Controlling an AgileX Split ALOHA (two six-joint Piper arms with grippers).
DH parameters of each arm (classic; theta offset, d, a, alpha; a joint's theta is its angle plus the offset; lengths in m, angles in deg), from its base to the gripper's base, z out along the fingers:
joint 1: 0 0.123 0 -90
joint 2: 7.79 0 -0.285 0
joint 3: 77.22 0 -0.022 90
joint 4: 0 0.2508 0 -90
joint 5: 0 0 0.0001 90
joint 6: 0 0.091 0 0
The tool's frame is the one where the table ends.
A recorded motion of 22 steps. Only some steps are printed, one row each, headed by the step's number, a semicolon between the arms.
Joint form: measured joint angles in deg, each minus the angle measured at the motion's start. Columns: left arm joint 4, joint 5, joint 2, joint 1, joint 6, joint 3; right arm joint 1, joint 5, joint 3, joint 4, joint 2, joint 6.
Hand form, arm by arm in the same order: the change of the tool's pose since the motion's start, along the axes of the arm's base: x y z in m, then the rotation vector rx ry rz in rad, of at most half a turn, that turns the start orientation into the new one. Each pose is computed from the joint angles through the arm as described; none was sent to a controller.
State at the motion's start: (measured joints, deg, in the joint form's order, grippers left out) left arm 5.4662 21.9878 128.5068 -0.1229 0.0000 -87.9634; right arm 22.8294 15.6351 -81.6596 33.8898 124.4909 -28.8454
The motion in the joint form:
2: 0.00 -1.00 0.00 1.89 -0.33 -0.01; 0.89 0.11 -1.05 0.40 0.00 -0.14
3: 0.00 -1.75 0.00 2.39 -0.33 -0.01; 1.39 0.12 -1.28 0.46 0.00 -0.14
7: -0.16 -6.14 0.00 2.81 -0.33 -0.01; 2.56 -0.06 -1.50 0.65 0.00 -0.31
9: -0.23 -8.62 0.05 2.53 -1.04 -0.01; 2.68 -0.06 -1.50 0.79 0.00 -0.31
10: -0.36 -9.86 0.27 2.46 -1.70 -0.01; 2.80 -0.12 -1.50 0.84 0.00 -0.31
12: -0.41 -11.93 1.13 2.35 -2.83 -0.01; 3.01 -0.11 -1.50 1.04 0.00 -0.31
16: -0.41 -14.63 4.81 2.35 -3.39 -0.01; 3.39 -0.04 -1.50 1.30 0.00 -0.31
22: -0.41 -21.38 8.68 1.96 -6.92 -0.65; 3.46 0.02 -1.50 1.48 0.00 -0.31
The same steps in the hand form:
2: 0.0010 0.0155 0.0009 -0.0039 -0.0178 0.0365; 0.0002 0.0082 0.0049 0.0110 -0.0139 0.0140
3: 0.0019 0.0195 0.0016 -0.0043 -0.0309 0.0441; -0.0008 0.0122 0.0060 0.0135 -0.0170 0.0222
7: 0.0073 0.0225 0.0057 -0.0091 -0.1073 0.0471; -0.0041 0.0210 0.0073 0.0162 -0.0233 0.0415
9: 0.0104 0.0200 0.0077 -0.0193 -0.1500 0.0495; -0.0045 0.0219 0.0073 0.0180 -0.0225 0.0421
10: 0.0120 0.0192 0.0072 -0.0291 -0.1682 0.0572; -0.0049 0.0228 0.0073 0.0187 -0.0231 0.0432
12: 0.0144 0.0181 0.0021 -0.0439 -0.1899 0.0687; -0.0057 0.0244 0.0074 0.0212 -0.0218 0.0448
16: 0.0162 0.0178 -0.0263 -0.0528 -0.1729 0.0739; -0.0072 0.0272 0.0074 0.0246 -0.0191 0.0493
22: 0.0234 0.0137 -0.0492 -0.1001 -0.2350 0.1061; -0.0076 0.0278 0.0074 0.0268 -0.0171 0.0491

